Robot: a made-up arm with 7 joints.
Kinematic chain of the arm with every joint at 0, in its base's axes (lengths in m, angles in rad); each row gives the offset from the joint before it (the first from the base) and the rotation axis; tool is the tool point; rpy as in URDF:
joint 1: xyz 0 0 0.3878 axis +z
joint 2: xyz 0 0 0 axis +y
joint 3: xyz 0 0 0.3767 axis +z
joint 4: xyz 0.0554 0 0 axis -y
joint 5: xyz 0.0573 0 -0.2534 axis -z
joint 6: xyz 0 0 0 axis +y
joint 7: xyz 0.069 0 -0.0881 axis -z
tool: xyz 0 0 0 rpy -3.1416 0 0
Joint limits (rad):
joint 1: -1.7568..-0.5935
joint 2: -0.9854..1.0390
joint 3: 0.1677..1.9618
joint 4: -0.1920..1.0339
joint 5: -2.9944..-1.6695
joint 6: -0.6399..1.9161
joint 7: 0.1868..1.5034
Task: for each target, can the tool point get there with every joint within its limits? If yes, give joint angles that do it. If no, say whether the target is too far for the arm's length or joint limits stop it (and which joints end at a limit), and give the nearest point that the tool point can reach.
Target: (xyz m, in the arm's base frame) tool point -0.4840 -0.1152 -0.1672
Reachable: no: joint limits stop it (at a limit: joint 1, joint 2, joint 3) | nearest point -0.0913 -0.2502 0.2103 | short by 0.561 m
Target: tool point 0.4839 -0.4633 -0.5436
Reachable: no: too far | nearest point 0.3203 -0.3067 0.1743 | short by 0.753 m
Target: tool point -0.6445 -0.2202 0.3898
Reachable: no: joint limits stop it (at a limit: joint 1, joint 3, joint 5, joint 6) | nearest point -0.1156 -0.2435 0.3894 | short by 0.529 m
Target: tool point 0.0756 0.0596 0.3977
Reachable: yes | joints -1.0479 -0.7153 1.2139 -0.0402 -1.8440 0.3141 1.0419
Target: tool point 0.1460 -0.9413 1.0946
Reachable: no: too far | nearest point 0.0658 -0.4240 0.7062 | short by 0.652 m
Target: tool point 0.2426 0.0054 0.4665
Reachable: yes | joints -1.6490 0.0884 1.4594 0.4192 -1.8113 0.1032 1.3329
